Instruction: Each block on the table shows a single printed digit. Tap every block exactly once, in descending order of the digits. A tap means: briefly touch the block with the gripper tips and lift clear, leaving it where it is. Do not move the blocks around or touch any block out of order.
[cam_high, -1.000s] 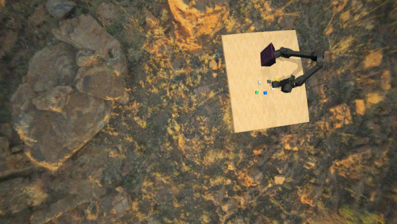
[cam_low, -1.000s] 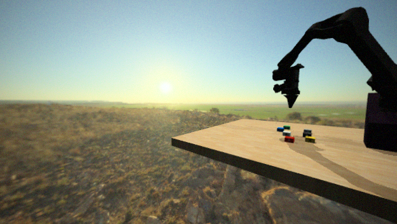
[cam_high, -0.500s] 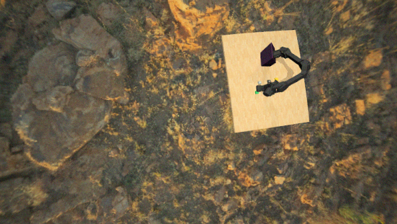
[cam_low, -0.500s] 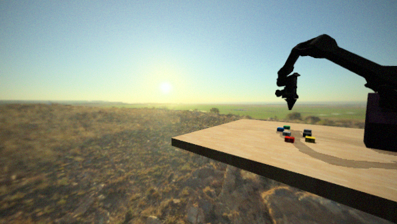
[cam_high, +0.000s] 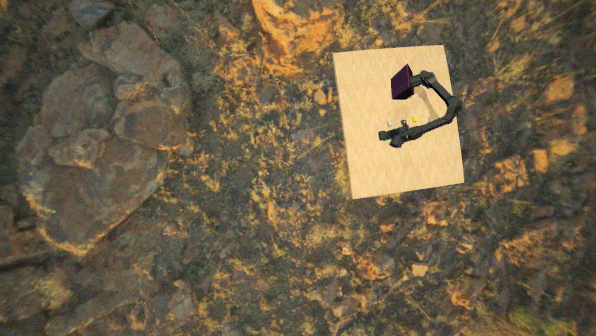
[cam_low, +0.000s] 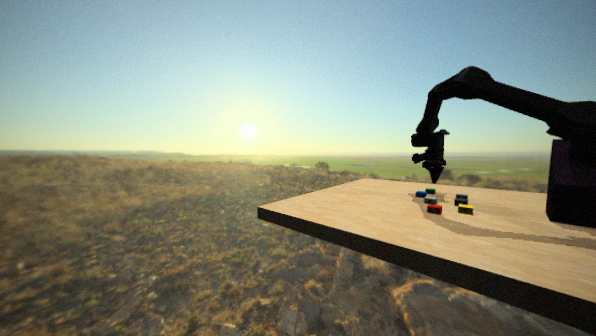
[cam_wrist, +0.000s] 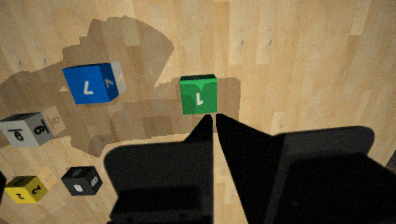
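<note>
Now: the green block 3 cm below my gripper tip, 1 cm to the left of it and 1 cm ahead of it. From my gripper tip the other things lie so: white block (20 cm to the left, 3 cm below, 3 cm behind); blue block (11 cm to the left, 3 cm below, 2 cm ahead); grey block (10 cm behind, 5 cm to the left, 3 cm below).
</note>
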